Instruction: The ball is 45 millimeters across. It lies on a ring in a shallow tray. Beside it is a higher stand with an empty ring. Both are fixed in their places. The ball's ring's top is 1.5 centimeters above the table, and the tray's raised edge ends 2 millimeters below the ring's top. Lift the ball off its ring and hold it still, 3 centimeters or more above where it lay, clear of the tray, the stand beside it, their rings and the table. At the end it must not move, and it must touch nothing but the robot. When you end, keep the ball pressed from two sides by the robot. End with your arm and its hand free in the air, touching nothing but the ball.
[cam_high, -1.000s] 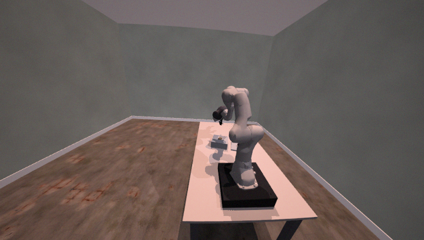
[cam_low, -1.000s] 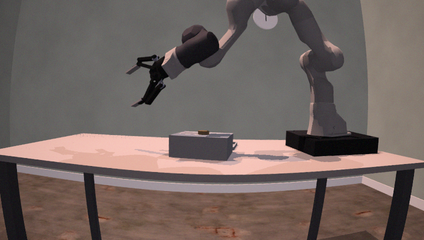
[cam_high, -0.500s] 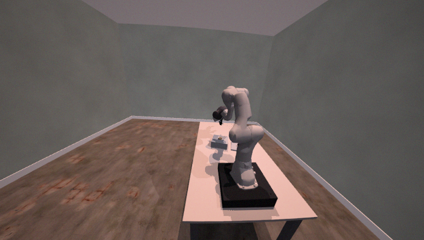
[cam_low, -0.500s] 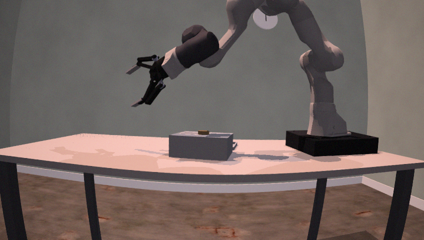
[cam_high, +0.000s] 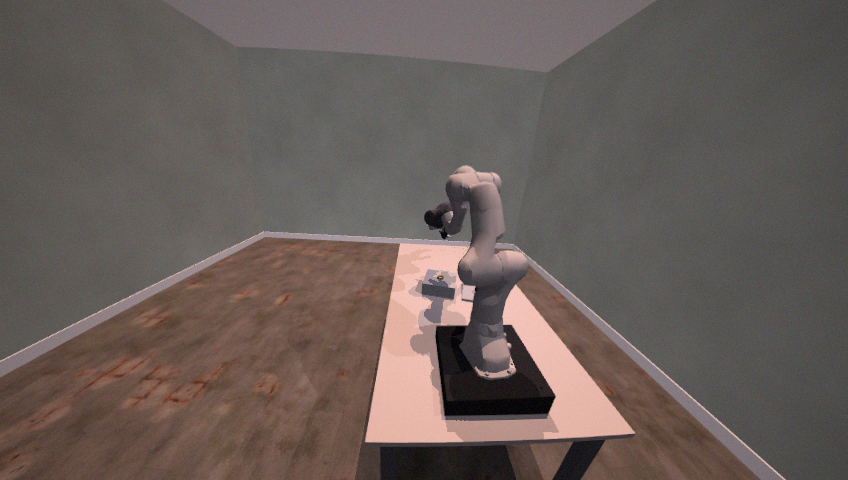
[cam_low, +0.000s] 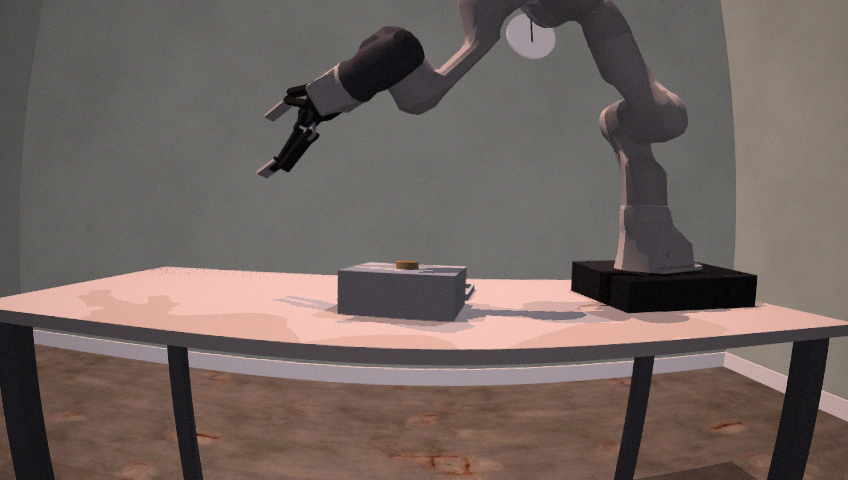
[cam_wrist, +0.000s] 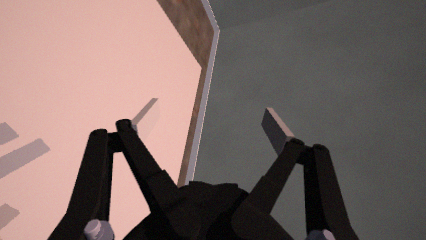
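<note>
The dark ball lies 36 cm behind my hand, 28 cm below it and 8 cm to the right of it. From my hand the other things lie so: shallow tray: 36 cm behind, 31 cm below, 8 cm to the right; stand: 29 cm behind, 25 cm below, 14 cm to the left.
</note>
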